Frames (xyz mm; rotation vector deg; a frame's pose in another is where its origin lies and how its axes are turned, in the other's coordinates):
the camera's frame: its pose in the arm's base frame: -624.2 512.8 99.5 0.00 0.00 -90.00
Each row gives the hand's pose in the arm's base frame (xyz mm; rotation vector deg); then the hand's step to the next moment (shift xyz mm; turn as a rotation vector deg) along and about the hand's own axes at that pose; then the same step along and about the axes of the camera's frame.
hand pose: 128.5 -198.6 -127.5 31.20 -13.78 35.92
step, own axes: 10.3 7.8 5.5 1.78 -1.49 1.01
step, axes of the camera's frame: -7.3 3.1 11.6 0.69 2.26 0.90
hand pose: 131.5 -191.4 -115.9 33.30 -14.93 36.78
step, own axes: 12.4 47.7 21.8 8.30 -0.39 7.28
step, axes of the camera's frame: -24.3 -21.5 43.0 0.46 6.30 9.06
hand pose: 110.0 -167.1 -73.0 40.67 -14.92 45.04
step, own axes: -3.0 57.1 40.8 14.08 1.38 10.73
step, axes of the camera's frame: 0.9 -41.7 56.5 -1.32 9.15 15.16
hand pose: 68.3 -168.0 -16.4 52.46 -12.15 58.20
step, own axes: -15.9 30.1 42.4 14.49 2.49 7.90
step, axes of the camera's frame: 35.4 -22.4 34.6 -3.91 7.79 14.24
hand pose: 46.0 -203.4 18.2 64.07 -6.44 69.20
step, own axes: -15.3 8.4 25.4 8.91 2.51 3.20
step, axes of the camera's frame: 29.6 -1.1 8.7 -3.54 3.25 8.53
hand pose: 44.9 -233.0 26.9 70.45 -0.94 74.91
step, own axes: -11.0 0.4 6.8 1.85 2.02 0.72
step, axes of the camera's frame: 12.4 -0.1 -3.6 -0.36 -0.37 2.78
